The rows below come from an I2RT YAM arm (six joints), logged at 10 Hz.
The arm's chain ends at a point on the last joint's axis. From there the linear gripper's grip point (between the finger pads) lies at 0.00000 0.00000 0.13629 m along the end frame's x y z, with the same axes.
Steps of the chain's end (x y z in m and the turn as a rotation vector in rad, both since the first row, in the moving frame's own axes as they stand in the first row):
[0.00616 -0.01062 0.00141 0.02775 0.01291 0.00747]
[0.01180 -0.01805 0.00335 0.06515 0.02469 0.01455]
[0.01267 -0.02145 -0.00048 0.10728 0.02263 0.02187]
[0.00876 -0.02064 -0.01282 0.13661 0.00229 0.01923]
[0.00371 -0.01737 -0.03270 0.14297 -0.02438 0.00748]
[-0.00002 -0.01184 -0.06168 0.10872 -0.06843 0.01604]
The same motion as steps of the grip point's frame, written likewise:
[0.00793 -0.01439 0.00135 0.02775 0.01291 0.00747]
[0.01523 -0.02690 0.00302 0.06515 0.02469 0.01455]
[0.01591 -0.03601 -0.00130 0.10728 0.02263 0.02187]
[0.00925 -0.03920 -0.01409 0.13661 0.00229 0.01923]
[0.00047 -0.03680 -0.03413 0.14297 -0.02438 0.00748]
[-0.00920 -0.02669 -0.06280 0.10872 -0.06843 0.01604]

